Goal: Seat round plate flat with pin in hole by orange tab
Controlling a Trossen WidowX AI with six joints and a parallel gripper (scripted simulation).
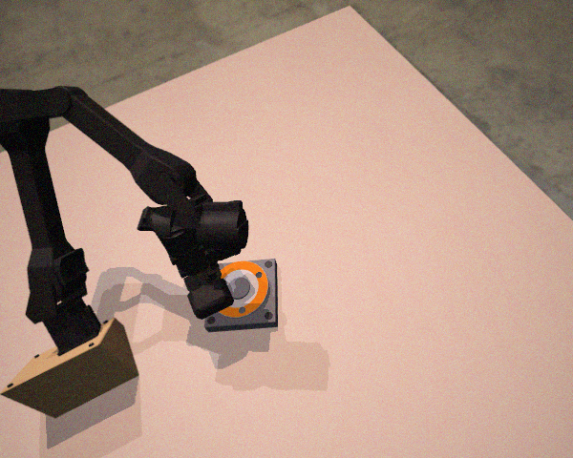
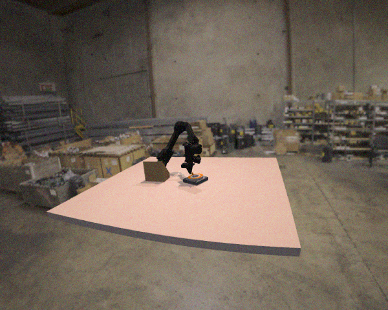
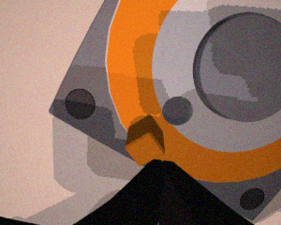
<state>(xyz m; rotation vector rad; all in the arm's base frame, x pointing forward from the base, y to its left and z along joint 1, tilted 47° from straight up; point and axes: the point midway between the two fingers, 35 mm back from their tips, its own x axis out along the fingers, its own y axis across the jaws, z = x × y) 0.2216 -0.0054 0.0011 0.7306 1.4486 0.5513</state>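
Now: gripper tip 4 cm short of the square grey base, 3 cm to the left of it and 2 cm above it.
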